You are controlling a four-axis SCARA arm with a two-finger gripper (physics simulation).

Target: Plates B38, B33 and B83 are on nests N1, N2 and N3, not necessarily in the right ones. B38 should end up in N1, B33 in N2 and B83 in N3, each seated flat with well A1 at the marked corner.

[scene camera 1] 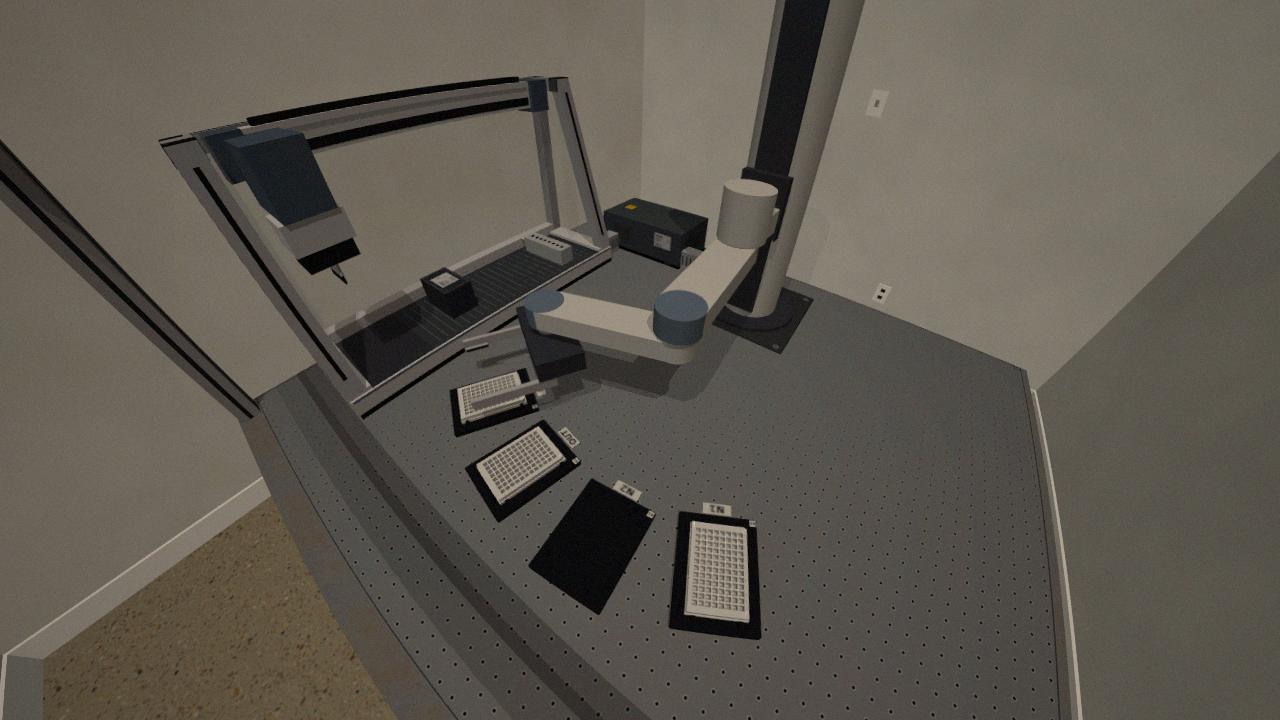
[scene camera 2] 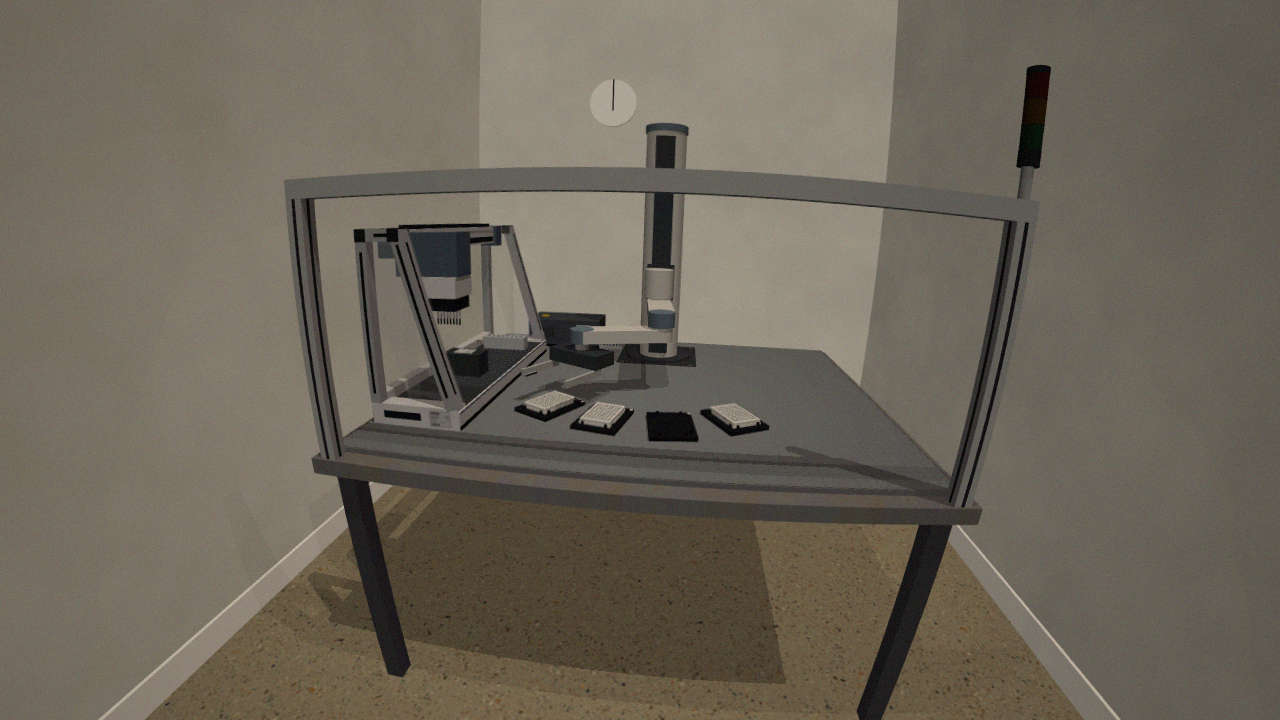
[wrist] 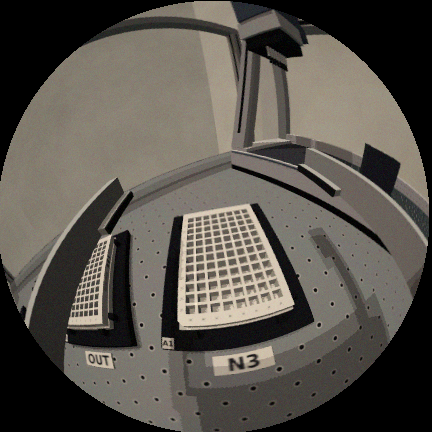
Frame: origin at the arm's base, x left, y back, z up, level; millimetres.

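Seen in the pictures: gripper, fingertip midpoint: (scene camera 1: pixel 467 372) (scene camera 2: pixel 542 378) (wrist: pixel 214 164); arm's base at its link origin: (scene camera 1: pixel 746 307) (scene camera 2: pixel 658 357).
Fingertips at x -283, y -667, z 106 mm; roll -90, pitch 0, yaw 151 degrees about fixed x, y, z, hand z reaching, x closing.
Offsets run from my fingertips to a thing's top centre. "spot": to the spot under its first point.
My gripper (scene camera 1: pixel 472 374) (scene camera 2: pixel 547 377) (wrist: pixel 214 164) is open and empty, above nest N3 @[spot: dx +77, dy +27, dz -82 mm] (wrist: pixel 171 300), with its fingers on either side of the nest in the wrist view. A white well plate @[dx +14, dy +19, dz -67 mm] (scene camera 1: pixel 490 398) (scene camera 2: pixel 551 402) (wrist: pixel 230 260) lies on N3, looking flat. Another plate @[dx +176, dy -43, dz -67 mm] (scene camera 1: pixel 521 462) (scene camera 2: pixel 603 415) (wrist: pixel 91 290) lies on nest OUT @[dx +176, dy -43, dz -72 mm] (wrist: pixel 123 300), partly hidden by a finger in the wrist view. Nest N2 @[dx +357, dy -62, dz -72 mm] (scene camera 1: pixel 592 546) (scene camera 2: pixel 671 427) is bare. A third plate @[dx +527, dy +7, dz -67 mm] (scene camera 1: pixel 717 568) (scene camera 2: pixel 735 414) lies on nest N1 @[spot: dx +485, dy -28, dz -81 mm] (scene camera 1: pixel 679 573). Plate numbers and well lettering are not readable.
A gantry machine with a dark deck (scene camera 1: pixel 384 344) stands left of the nests, its low edge near the right finger in the wrist view. A small black block @[spot: dx -233, dy +118, dz +25 mm] (scene camera 1: pixel 450 291) sits on it. A dark box @[spot: dx -67, dy +703, dz +4 mm] (scene camera 1: pixel 653 231) stands behind, near the arm's column (scene camera 1: pixel 796 161) (scene camera 2: pixel 665 223).
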